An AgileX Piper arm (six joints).
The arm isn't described. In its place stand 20 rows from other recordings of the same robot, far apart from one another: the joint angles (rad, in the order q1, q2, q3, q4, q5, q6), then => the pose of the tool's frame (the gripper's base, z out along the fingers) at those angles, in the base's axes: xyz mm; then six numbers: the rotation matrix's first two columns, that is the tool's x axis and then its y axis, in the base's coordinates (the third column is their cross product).
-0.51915, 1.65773, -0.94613, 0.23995, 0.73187, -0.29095 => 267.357, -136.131, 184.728, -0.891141, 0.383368, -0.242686, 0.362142, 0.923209, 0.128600
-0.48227, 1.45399, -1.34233, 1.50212, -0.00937, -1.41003 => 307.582, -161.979, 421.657, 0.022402, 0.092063, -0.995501, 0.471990, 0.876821, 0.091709
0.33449, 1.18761, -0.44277, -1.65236, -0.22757, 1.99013 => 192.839, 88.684, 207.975, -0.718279, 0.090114, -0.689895, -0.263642, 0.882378, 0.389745
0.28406, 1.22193, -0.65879, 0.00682, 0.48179, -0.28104 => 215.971, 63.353, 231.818, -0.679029, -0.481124, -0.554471, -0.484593, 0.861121, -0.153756
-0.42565, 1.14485, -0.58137, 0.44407, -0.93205, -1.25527 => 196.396, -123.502, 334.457, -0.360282, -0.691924, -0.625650, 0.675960, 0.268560, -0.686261
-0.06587, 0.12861, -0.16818, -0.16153, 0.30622, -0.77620 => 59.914, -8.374, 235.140, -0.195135, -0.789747, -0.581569, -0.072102, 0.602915, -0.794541
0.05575, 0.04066, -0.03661, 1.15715, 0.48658, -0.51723 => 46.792, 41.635, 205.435, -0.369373, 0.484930, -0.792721, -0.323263, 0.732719, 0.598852
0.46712, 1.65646, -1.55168, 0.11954, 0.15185, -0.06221 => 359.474, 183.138, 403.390, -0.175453, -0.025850, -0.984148, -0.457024, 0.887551, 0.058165
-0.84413, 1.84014, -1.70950, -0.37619, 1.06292, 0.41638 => 247.137, -321.984, 320.214, -0.387620, 0.756303, -0.527026, 0.919901, 0.354221, -0.168252
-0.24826, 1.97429, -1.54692, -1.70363, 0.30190, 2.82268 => 452.116, -142.274, 279.014, 0.329270, 0.800761, -0.500363, 0.480579, 0.314023, 0.818800
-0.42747, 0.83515, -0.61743, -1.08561, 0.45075, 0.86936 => 139.624, -102.143, 318.457, -0.431087, 0.023255, -0.902011, 0.647578, 0.704106, -0.291337
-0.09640, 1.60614, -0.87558, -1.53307, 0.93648, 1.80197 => 295.410, -102.154, 236.466, -0.414179, 0.213255, -0.884861, 0.828749, 0.490318, -0.269745
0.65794, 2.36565, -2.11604, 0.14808, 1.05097, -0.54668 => 397.677, 322.055, 189.982, -0.366311, -0.853777, -0.369975, -0.908801, 0.413627, -0.054709
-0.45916, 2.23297, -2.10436, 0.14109, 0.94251, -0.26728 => 458.137, -214.955, 258.519, -0.801652, 0.193570, -0.565583, 0.240837, 0.970522, -0.009200
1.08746, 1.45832, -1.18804, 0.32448, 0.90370, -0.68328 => 119.361, 276.460, 307.039, 0.060482, -0.843209, -0.534173, -0.998167, -0.052190, -0.030634
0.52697, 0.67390, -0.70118, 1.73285, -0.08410, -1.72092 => 125.020, 64.016, 389.022, 0.081671, 0.061926, -0.994734, -0.430950, 0.902136, 0.020779
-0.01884, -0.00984, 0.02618, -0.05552, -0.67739, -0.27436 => 32.548, 2.552, 260.344, 0.647771, -0.324397, -0.689318, 0.205942, 0.945689, -0.251517
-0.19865, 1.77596, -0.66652, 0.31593, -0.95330, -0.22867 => 321.416, -88.218, 180.934, -0.109281, -0.019061, -0.993828, 0.434004, 0.898566, -0.064957
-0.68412, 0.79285, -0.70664, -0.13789, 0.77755, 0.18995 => 106.790, -98.410, 310.336, -0.475939, 0.505326, -0.719811, 0.729074, 0.684433, -0.001574
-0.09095, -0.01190, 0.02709, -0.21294, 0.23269, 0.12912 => 54.839, -9.454, 184.136, -0.164701, -0.063377, -0.984305, 0.126174, 0.988381, -0.084752
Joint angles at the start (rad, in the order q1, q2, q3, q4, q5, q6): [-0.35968, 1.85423, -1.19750, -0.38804, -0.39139, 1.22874]
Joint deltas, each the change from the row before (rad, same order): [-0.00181, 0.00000, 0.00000, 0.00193, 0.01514, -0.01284]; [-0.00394, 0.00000, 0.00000, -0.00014, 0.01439, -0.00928]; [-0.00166, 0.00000, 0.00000, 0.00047, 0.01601, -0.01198]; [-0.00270, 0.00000, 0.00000, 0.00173, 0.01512, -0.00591]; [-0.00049, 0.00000, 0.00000, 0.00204, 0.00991, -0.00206]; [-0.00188, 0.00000, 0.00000, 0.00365, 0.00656, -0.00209]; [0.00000, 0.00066, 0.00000, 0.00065, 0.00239, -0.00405]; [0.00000, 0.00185, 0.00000, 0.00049, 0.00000, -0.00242]
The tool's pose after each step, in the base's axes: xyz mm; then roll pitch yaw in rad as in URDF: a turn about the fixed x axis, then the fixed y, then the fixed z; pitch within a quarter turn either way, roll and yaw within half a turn. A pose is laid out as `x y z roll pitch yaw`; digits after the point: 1 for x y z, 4 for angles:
403.9 -139.3 247.1 1.8477 0.6667 1.5254
403.0 -141.2 245.9 1.8672 0.6742 1.5312
402.3 -142.3 244.5 1.8893 0.6835 1.5409
401.5 -143.8 243.3 1.9086 0.6860 1.5462
401.1 -144.2 242.5 1.9205 0.6850 1.5495
400.7 -145.2 242.0 1.9277 0.6833 1.5487
400.7 -145.3 241.5 1.9323 0.6860 1.5516
400.9 -145.4 240.7 1.9350 0.6872 1.5538

